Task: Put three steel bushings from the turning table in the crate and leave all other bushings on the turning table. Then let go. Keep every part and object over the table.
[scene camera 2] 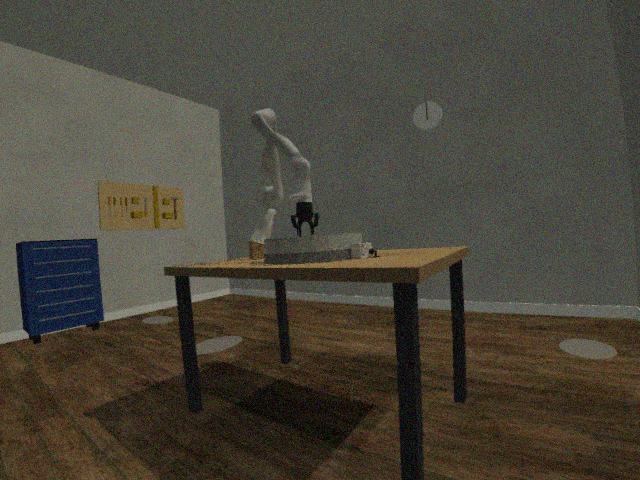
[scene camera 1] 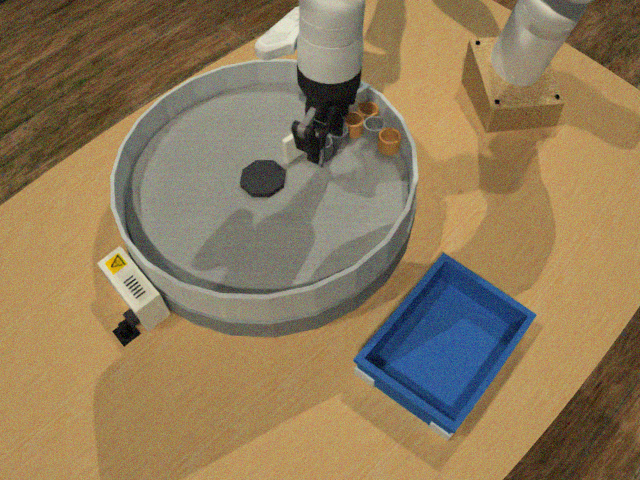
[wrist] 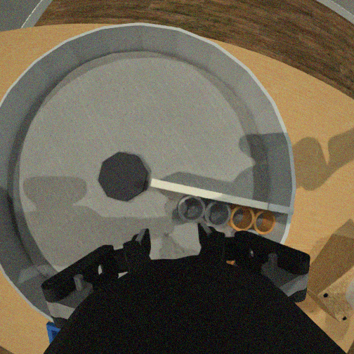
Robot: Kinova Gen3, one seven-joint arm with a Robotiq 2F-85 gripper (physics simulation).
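Where they show: gripper, fingertip midpoint: [scene camera 1: 326, 146]; arm's base, link origin: [scene camera 2: 259, 243] [scene camera 1: 516, 62].
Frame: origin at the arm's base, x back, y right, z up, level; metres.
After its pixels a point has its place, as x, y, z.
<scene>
The grey round turning table [scene camera 1: 191, 139] {-0.478, 0.255, -0.030} [scene camera 2: 310, 248] {-0.567, 0.291, -0.030} [wrist: 125, 100] holds steel and orange bushings. Two steel bushings [wrist: 191, 209] [wrist: 217, 212] stand upright in a row beside the white bar; in scene camera 1 the gripper partly covers them. Another steel bushing [scene camera 1: 373, 124] {-0.272, 0.075, -0.020} stands among three orange bushings [scene camera 1: 353, 125] {-0.306, 0.083, -0.004} [scene camera 1: 368, 109] {-0.255, 0.102, -0.019} [scene camera 1: 389, 141]. Two orange ones [wrist: 242, 218] [wrist: 264, 221] continue the row in the wrist view. My gripper [scene camera 1: 321, 156] {-0.376, 0.067, 0.017} [scene camera 2: 306, 235] {-0.376, 0.067, 0.017} [wrist: 173, 234] is partly open and empty, low over the turning table, beside the steel end of the row. The blue crate [scene camera 1: 449, 356] {-0.447, -0.231, -0.078} is empty.
A white bar [scene camera 1: 290, 148] {-0.402, 0.111, 0.000} [wrist: 200, 191] runs from near the dark hub [scene camera 1: 262, 178] {-0.455, 0.112, -0.022} [wrist: 124, 176] to the turning table's raised wall. A white control box [scene camera 1: 135, 289] {-0.687, 0.095, -0.025} stands against the outside. The arm's wooden base block [scene camera 1: 522, 113] {-0.054, -0.059, -0.043} stands at the back right.
</scene>
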